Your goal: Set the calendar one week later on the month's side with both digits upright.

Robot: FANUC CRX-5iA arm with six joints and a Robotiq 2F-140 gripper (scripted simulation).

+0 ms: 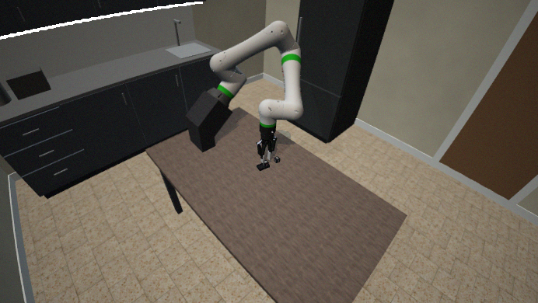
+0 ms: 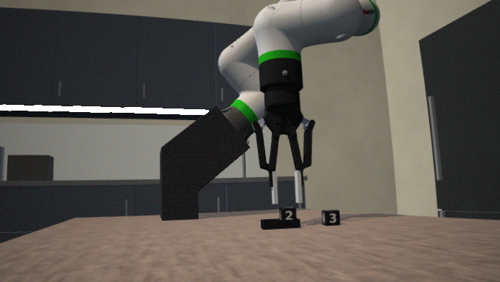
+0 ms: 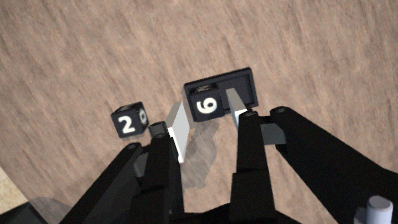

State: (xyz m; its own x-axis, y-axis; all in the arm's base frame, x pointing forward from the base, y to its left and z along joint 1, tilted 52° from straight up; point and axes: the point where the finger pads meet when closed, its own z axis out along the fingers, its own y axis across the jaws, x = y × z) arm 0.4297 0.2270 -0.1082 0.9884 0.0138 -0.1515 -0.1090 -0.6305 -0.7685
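Now: the black tray 20 mm to the right of my hand and 70 mm below it. Also, from my hand: cube 10 mm ahead, 90 mm to the left, 70 mm below.
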